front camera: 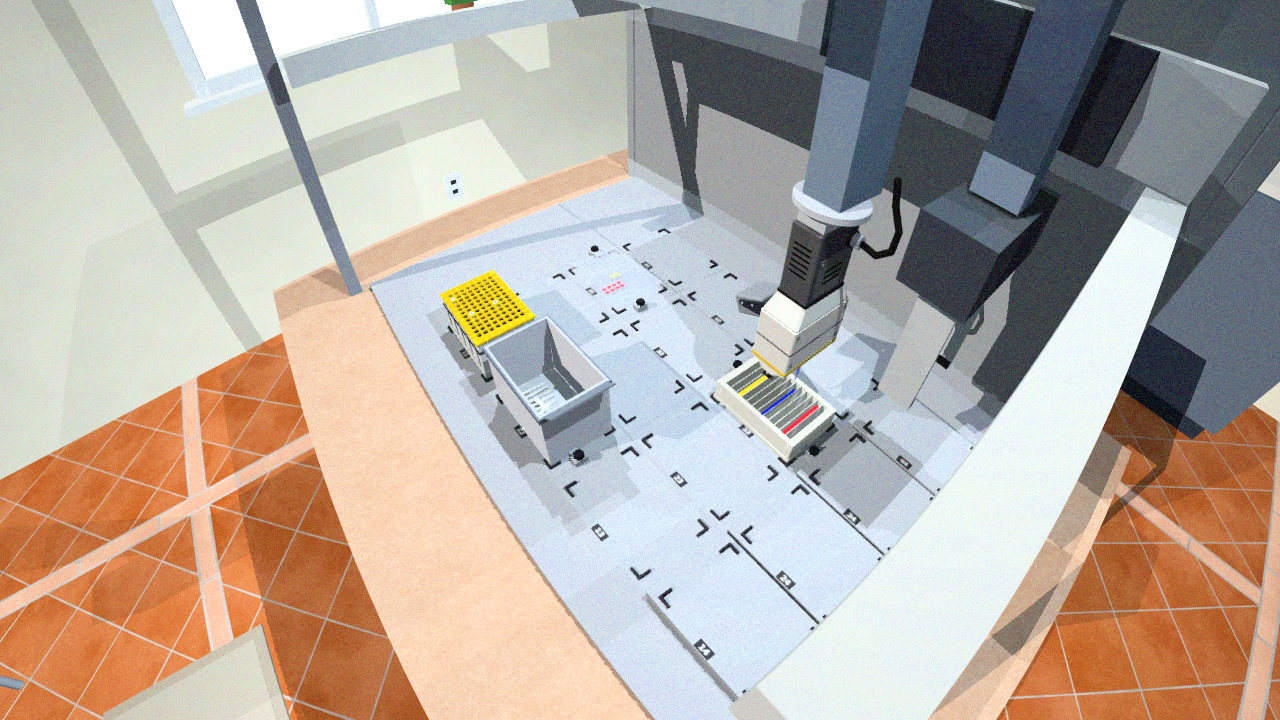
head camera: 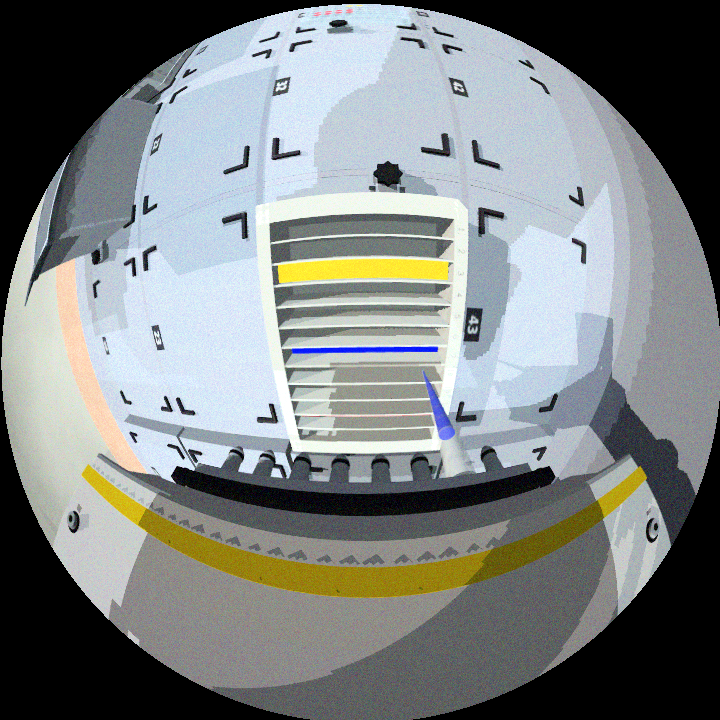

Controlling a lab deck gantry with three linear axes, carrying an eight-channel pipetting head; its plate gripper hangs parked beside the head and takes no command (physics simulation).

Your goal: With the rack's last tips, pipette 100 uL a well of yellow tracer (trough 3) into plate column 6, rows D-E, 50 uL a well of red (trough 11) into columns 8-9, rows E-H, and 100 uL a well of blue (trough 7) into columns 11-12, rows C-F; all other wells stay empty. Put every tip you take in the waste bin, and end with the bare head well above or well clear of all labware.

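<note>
The pipetting head (front camera: 796, 335) is over the far side of the trough reservoir (front camera: 753, 429) (head camera: 362, 203). One tip (head camera: 439, 416) with blue liquid is on the head's second nozzle from the right in the head camera; the other nozzles are bare. Yellow (front camera: 754, 386) (head camera: 362, 271), blue (front camera: 778, 400) (head camera: 364, 349) and red (front camera: 801, 419) lie in separate troughs. The plate (head camera: 382, 16) shows several red wells (front camera: 613, 287) and a small yellow patch (front camera: 614, 275). The yellow tip rack (front camera: 487, 308) holds three pale tips. The parked plate gripper (front camera: 921, 383) hangs open and empty.
The grey waste bin (front camera: 581, 429) (head camera: 94, 167) stands against the tip rack's near side, with high walls. Black knobs (front camera: 640, 303) (head camera: 387, 173) rise from the deck near the plate and the reservoir. A pale frame beam (front camera: 1011, 465) crosses the right side.
</note>
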